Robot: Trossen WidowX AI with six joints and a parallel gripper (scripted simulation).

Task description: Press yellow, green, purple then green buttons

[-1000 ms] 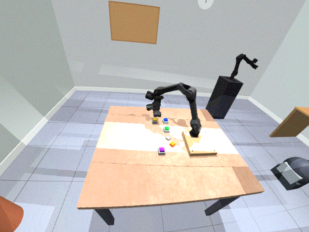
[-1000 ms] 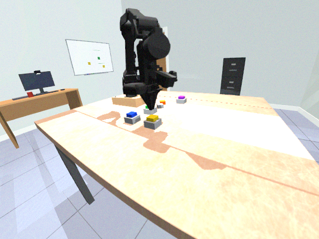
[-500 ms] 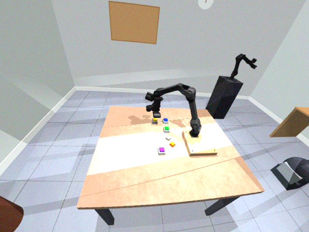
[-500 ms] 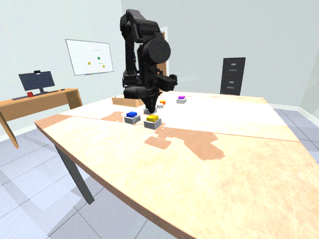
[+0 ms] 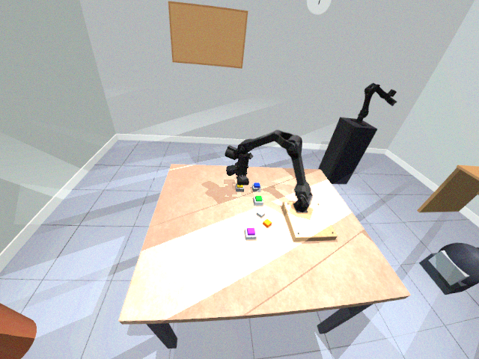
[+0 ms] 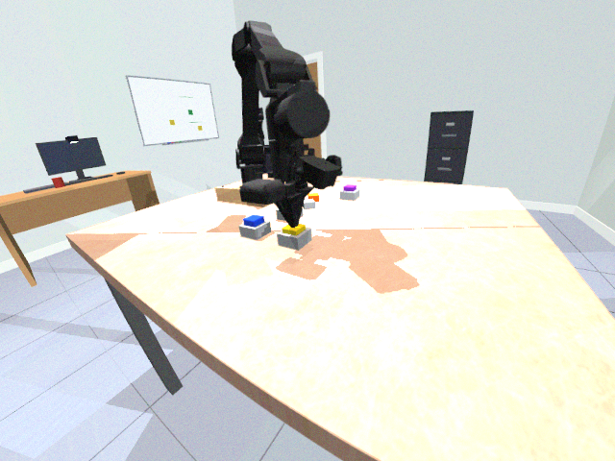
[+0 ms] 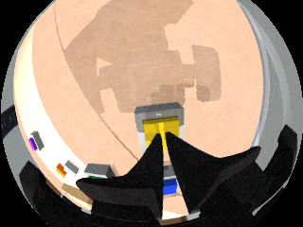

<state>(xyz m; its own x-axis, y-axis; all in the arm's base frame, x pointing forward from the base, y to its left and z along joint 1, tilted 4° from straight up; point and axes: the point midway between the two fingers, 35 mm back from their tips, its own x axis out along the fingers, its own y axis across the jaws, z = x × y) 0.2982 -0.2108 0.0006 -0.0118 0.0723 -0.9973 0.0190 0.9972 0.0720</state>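
Right now my gripper tip is 10 mm above the yellow button. Round my gripper tip: green button: 90 mm behind, 120 mm to the left; then blue button: 100 mm behind; then orange block: 110 mm behind, 270 mm to the left, 20 mm below.
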